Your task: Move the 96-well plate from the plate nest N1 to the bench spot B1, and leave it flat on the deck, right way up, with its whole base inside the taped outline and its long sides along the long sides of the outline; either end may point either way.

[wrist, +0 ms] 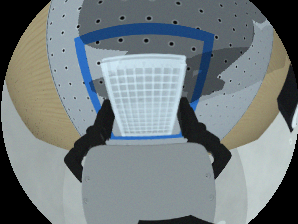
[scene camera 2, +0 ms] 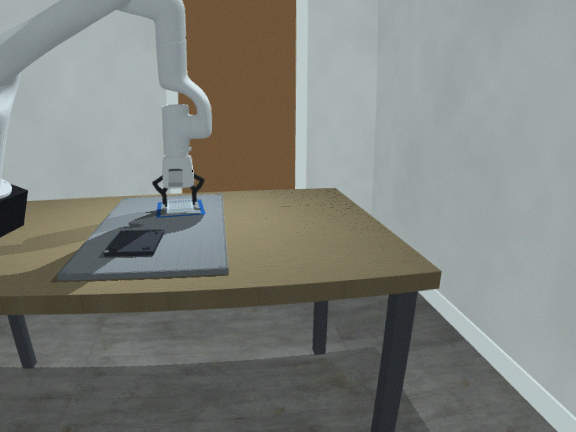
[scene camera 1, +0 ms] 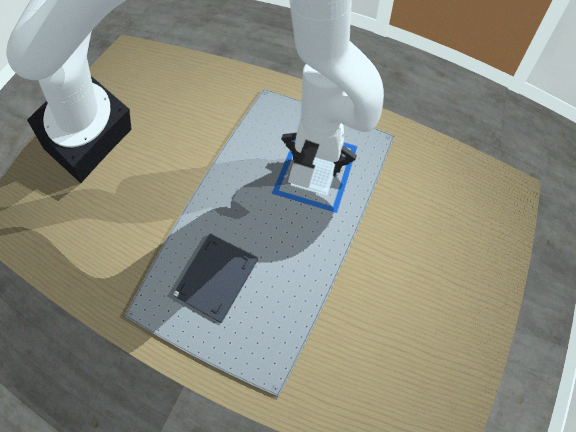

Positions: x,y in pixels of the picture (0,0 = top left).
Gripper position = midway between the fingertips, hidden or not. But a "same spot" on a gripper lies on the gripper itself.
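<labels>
The gripper appears in the wrist view [145,106], and it can be seen in scene camera 1 and in scene camera 2 as well. On the gripper, [scene camera 1: 349,157] and [scene camera 2: 200,179] are the same spot. On a plate nest N1, [scene camera 1: 215,276] and [scene camera 2: 136,239] are likewise the same spot.
</labels>
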